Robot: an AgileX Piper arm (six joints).
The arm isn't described. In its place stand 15 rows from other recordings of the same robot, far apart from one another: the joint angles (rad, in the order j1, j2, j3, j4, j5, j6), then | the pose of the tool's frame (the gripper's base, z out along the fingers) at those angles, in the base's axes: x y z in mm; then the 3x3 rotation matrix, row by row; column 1 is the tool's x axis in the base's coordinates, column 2 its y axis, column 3 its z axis.
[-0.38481, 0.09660, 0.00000, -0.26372, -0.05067, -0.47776] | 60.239 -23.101 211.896; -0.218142 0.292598 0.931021; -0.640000 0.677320 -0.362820; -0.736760 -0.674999 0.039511
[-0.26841, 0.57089, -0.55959, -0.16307, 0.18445, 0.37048] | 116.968 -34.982 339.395; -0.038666 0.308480 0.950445; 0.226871 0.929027 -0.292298; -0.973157 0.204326 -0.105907
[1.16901, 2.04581, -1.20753, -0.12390, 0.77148, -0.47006] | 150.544 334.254 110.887; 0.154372 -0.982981 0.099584; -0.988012 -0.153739 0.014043; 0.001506 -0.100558 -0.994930
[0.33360, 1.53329, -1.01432, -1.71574, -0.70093, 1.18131] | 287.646 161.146 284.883; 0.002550 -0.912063 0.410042; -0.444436 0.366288 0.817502; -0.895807 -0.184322 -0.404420
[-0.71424, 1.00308, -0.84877, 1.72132, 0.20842, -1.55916] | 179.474 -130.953 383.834; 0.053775 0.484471 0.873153; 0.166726 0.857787 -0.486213; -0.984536 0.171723 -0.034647
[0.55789, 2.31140, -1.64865, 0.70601, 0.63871, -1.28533] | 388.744 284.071 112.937; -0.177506 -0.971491 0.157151; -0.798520 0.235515 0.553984; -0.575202 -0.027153 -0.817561
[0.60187, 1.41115, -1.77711, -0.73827, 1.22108, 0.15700] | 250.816 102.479 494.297; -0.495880 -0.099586 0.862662; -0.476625 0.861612 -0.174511; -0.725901 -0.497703 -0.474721
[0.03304, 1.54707, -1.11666, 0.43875, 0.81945, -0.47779] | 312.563 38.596 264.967; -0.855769 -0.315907 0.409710; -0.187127 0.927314 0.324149; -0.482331 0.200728 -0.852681
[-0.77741, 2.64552, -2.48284, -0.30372, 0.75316, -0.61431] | 400.439 -420.208 162.241; -0.929382 0.143871 0.339927; -0.107199 0.776019 -0.621532; -0.353210 -0.614081 -0.705796
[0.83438, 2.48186, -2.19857, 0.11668, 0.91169, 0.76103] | 354.987 404.054 157.343; -0.969976 -0.071325 0.232508; 0.026753 0.918934 0.393503; -0.241726 0.387909 -0.889436
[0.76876, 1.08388, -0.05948, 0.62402, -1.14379, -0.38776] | 137.618 65.780 211.010; 0.107960 -0.199762 0.973879; -0.010815 0.979310 0.202075; -0.994096 -0.032349 0.103566
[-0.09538, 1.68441, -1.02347, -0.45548, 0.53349, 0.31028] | 332.699 -52.279 204.133; -0.883518 0.123507 0.451820; -0.002349 0.963430 -0.267951; -0.468391 -0.237801 -0.850918
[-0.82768, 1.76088, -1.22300, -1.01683, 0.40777, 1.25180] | 243.635 -310.521 250.112; -0.170824 0.953248 0.249272; 0.562339 0.302063 -0.769762; -0.809070 0.008682 -0.587648
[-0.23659, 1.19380, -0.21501, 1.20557, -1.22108, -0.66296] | 127.016 -112.766 213.416; -0.047989 0.965123 0.257362; 0.044925 0.259484 -0.964702; -0.997837 -0.034733 -0.055811
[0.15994, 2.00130, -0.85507, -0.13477, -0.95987, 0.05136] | 378.369 71.182 146.322; -0.094911 -0.268950 0.958466; -0.041749 0.963041 0.266099; -0.994610 -0.014759 -0.102631
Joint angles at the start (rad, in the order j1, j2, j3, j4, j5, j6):
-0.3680, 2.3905, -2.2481, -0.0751, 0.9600, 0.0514
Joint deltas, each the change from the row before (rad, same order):
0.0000, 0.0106, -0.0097, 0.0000, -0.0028, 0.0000
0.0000, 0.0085, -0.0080, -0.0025, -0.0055, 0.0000
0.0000, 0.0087, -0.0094, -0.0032, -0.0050, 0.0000
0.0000, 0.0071, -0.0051, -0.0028, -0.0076, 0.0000
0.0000, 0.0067, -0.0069, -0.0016, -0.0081, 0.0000
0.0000, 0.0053, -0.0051, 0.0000, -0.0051, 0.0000
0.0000, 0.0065, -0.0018, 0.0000, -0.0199, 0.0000
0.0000, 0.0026, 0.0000, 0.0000, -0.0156, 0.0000
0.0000, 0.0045, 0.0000, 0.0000, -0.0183, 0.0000
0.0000, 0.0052, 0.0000, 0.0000, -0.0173, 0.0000
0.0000, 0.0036, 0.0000, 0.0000, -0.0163, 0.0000
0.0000, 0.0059, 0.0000, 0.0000, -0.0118, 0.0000
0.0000, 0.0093, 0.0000, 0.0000, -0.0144, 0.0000
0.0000, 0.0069, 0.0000, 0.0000, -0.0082, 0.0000
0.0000, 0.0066, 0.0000, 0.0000, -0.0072, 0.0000
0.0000, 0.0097, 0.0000, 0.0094, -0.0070, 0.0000
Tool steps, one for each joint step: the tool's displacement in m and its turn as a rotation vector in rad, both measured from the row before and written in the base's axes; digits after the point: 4 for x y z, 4 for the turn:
0.0018, -0.0007, -0.0026, -0.0007, -0.0018, 0.0002
0.0016, -0.0008, -0.0019, -0.0041, -0.0038, 0.0006
0.0016, -0.0009, -0.0016, -0.0050, -0.0042, 0.0006
0.0014, -0.0007, -0.0019, -0.0046, -0.0042, 0.0008
0.0015, -0.0007, -0.0011, -0.0044, -0.0072, 0.0008
0.0011, -0.0004, -0.0011, -0.0017, -0.0046, 0.0004
0.0021, -0.0007, -0.0020, -0.0053, -0.0142, 0.0017
0.0013, -0.0004, -0.0006, -0.0046, -0.0121, 0.0013
0.0016, -0.0005, -0.0015, -0.0048, -0.0129, 0.0016
0.0016, -0.0005, -0.0019, -0.0042, -0.0113, 0.0015
0.0014, -0.0004, -0.0011, -0.0044, -0.0118, 0.0014
0.0012, -0.0004, -0.0026, -0.0020, -0.0055, 0.0010
0.0016, -0.0005, -0.0043, -0.0017, -0.0047, 0.0012
0.0010, -0.0003, -0.0034, -0.0004, -0.0012, 0.0007
0.0009, -0.0003, -0.0033, -0.0001, -0.0006, 0.0006
0.0013, 0.0002, -0.0051, 0.0098, -0.0008, -0.0005

